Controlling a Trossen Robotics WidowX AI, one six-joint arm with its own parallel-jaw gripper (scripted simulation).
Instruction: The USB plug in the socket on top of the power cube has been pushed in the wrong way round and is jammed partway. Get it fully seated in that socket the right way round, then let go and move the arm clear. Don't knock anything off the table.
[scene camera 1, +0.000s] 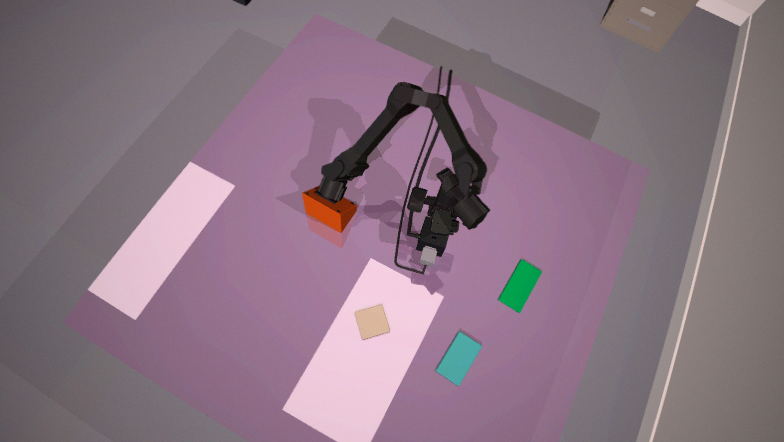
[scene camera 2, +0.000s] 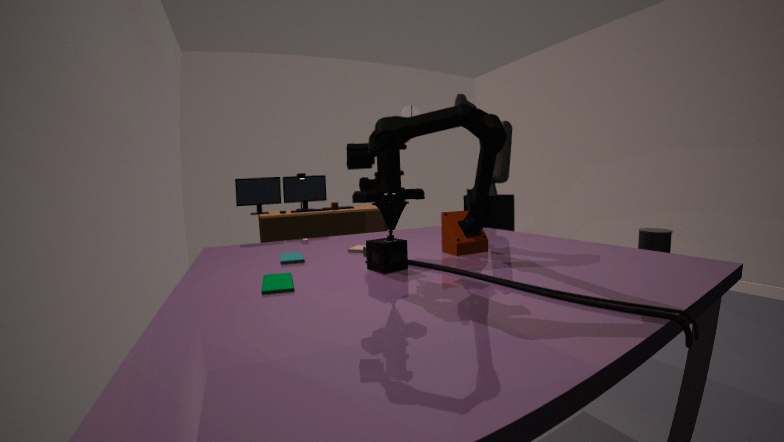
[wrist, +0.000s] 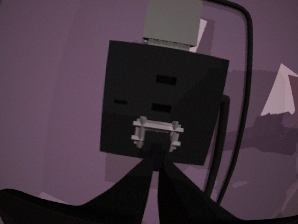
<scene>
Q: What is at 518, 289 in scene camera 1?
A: A green tile.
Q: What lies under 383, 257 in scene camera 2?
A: A black power cube.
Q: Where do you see the gripper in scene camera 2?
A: At 391, 230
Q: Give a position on a black power cube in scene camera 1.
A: At 425, 238
</scene>
